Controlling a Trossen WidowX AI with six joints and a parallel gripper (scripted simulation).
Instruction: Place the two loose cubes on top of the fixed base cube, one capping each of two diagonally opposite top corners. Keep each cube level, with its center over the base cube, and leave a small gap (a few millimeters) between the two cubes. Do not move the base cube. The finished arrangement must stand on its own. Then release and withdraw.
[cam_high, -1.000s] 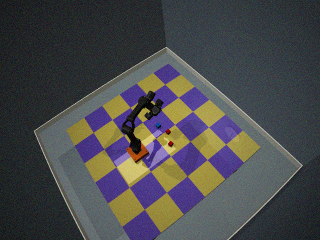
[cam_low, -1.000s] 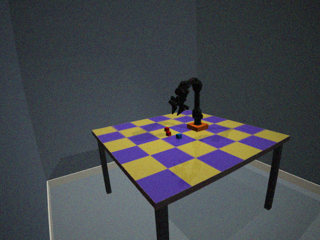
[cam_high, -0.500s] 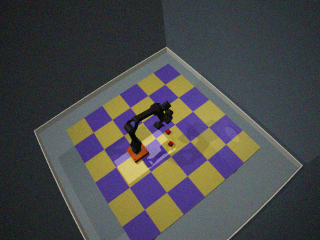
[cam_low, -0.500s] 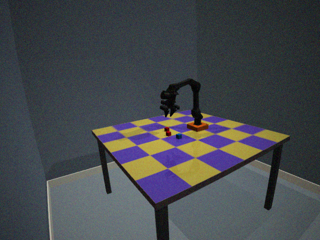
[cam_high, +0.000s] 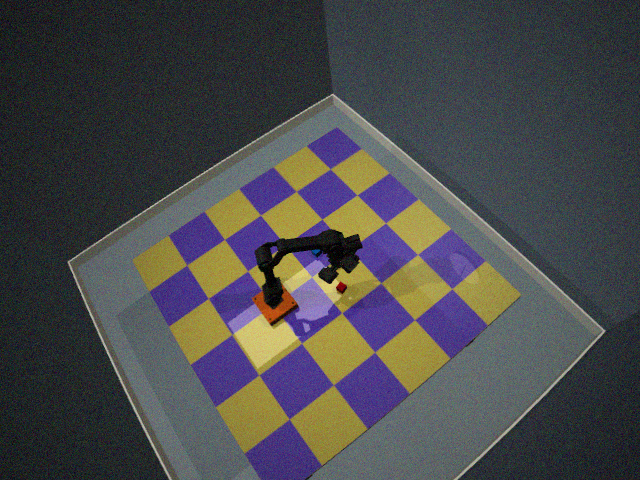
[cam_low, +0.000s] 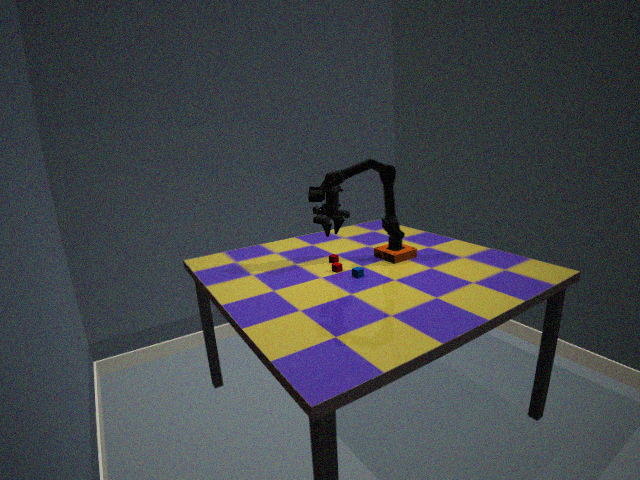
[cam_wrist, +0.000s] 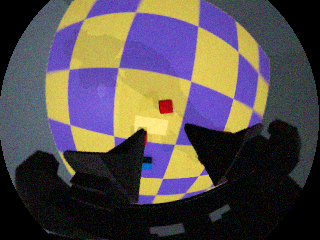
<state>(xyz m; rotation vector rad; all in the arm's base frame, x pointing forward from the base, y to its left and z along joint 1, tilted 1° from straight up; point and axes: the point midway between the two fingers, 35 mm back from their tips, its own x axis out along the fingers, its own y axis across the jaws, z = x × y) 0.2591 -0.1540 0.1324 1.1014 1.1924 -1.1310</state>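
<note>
My gripper tip is 12 cm above the red cube, 2 cm past it and 1 cm to the left of it. The rest, counted from my gripper tip: blue cube: 19 cm to the left, 12 cm below, 4 cm ahead.
</note>
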